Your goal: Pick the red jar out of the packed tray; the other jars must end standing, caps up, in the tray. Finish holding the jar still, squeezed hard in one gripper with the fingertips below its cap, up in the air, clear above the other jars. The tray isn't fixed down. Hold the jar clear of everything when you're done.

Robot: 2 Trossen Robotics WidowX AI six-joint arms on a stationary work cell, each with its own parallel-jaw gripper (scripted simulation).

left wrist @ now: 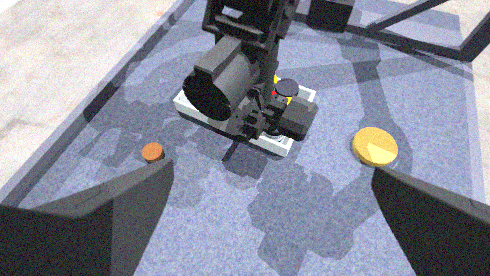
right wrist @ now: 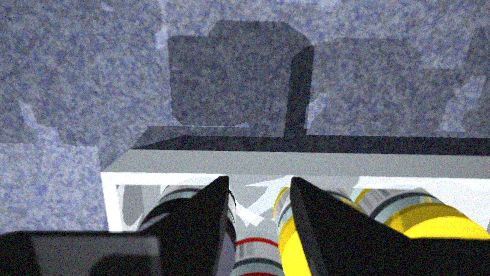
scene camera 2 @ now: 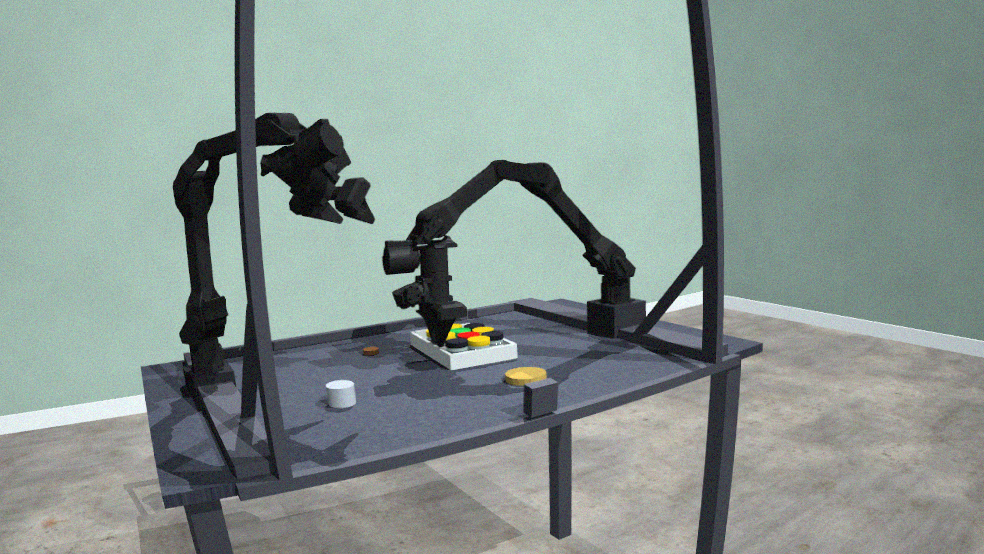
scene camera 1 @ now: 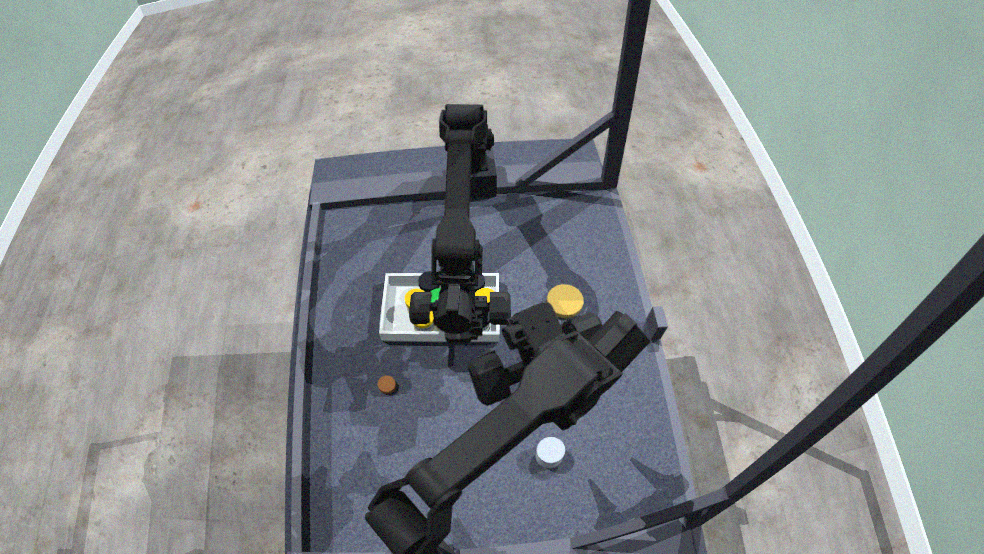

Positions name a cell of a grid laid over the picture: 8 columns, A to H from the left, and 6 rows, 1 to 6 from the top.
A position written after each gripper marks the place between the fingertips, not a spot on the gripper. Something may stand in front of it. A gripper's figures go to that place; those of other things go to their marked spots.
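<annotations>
The left gripper (left wrist: E4) is 0.11 m from the lens; the right gripper (left wrist: E3) is 0.45 m from the lens. A yellow disc (left wrist: G4) is 0.52 m from the lens.
</annotations>
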